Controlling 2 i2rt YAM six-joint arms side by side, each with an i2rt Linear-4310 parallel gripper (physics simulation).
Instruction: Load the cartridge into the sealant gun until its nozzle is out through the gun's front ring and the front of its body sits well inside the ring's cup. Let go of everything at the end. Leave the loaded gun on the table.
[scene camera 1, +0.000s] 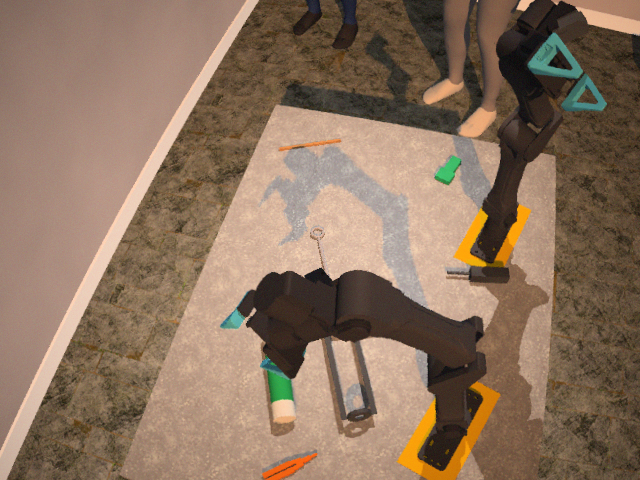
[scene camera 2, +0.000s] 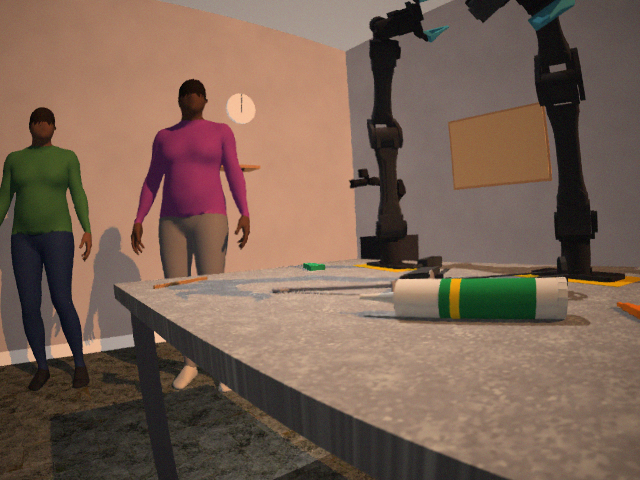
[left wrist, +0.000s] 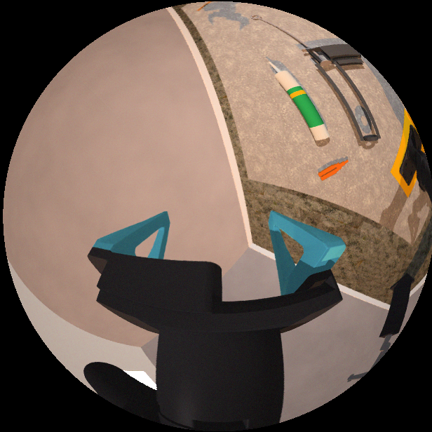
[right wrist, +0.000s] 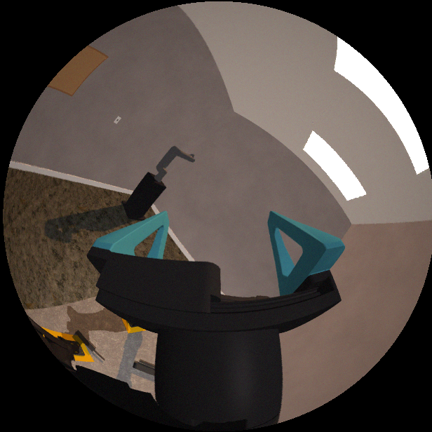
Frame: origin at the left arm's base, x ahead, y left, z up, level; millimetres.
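Where they show: left gripper, fingertip midpoint: (scene camera 1: 242, 344); right gripper, fingertip midpoint: (scene camera 1: 592, 91) (scene camera 2: 444, 10); left arm's base, link origin: (scene camera 1: 450, 427) (scene camera 2: 575, 277); right arm's base, link origin: (scene camera 1: 494, 232) (scene camera 2: 391, 266).
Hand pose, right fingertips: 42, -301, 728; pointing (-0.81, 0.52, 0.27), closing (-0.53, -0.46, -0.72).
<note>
Each offset is from my right fingertips to the top centre of the thing, as dx, dy, dz. "spot": to the spot under its first point.
The cartridge {+369, +386, -677} (scene camera 1: 280, 384) (scene camera 2: 491, 298) (left wrist: 306, 107), white with a green band and a yellow stripe, lies on the table beside the sealant gun. Its thin nozzle points toward the gun's rod end. The gun {spot: +143, +397, -673} (scene camera 1: 359, 414) (left wrist: 370, 137) lies with its cradle empty; its front ring is at the end away from the nozzle. Its thin rod {+393, +131, -701} (scene camera 1: 321, 255) (scene camera 2: 330, 289) ends in a small loop. My left gripper (scene camera 1: 250, 343) (left wrist: 218, 216) is open and empty, raised above the table; its arm hides the gun's middle in scene camera 1. My right gripper (scene camera 1: 574, 80) (right wrist: 218, 216) is open, empty and raised high.
An orange pointed tool {+210, +565, -718} (scene camera 1: 289, 466) (left wrist: 332, 169) lies near the cartridge's blunt end. A green block {+299, -372, -713} (scene camera 1: 448, 170) (scene camera 2: 313, 266) and an orange stick {+698, -239, -720} (scene camera 1: 310, 144) (scene camera 2: 179, 282) lie farther off. A dark-handled tool {+81, -86, -698} (scene camera 1: 488, 274) lies between the arm bases. People stand beyond the table.
</note>
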